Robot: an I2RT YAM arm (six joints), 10 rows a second.
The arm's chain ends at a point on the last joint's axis. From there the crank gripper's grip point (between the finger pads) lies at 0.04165 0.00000 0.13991 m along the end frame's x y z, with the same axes.
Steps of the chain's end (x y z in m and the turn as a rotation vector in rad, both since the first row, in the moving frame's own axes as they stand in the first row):
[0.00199 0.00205 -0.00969 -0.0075 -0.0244 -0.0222]
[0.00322 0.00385 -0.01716 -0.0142 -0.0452 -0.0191]
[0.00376 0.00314 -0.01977 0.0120 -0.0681 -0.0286]
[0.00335 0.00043 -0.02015 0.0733 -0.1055 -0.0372]
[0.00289 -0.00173 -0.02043 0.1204 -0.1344 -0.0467]
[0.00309 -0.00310 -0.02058 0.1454 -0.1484 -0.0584]
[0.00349 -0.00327 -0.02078 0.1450 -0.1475 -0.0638]
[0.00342 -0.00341 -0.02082 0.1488 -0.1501 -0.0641]
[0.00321 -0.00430 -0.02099 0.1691 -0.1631 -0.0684]
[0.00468 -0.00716 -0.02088 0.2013 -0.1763 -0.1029]
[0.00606 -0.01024 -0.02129 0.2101 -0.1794 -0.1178]
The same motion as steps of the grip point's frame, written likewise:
[-0.00143 0.00222 -0.00872 -0.0075 -0.0244 -0.0222]
[-0.00313 0.00511 -0.01543 -0.0142 -0.0452 -0.0191]
[-0.00590 0.00039 -0.01728 0.0120 -0.0681 -0.0286]
[-0.01182 -0.01123 -0.01698 0.0733 -0.1055 -0.0372]
[-0.01662 -0.02031 -0.01725 0.1204 -0.1344 -0.0467]
[-0.01863 -0.02554 -0.01763 0.1454 -0.1484 -0.0584]
[-0.01817 -0.02582 -0.01786 0.1450 -0.1475 -0.0638]
[-0.01863 -0.02650 -0.01793 0.1488 -0.1501 -0.0641]
[-0.02084 -0.03034 -0.01835 0.1691 -0.1631 -0.0684]
[-0.02195 -0.03864 -0.01904 0.2013 -0.1763 -0.1029]
[-0.02133 -0.04334 -0.01974 0.2101 -0.1794 -0.1178]

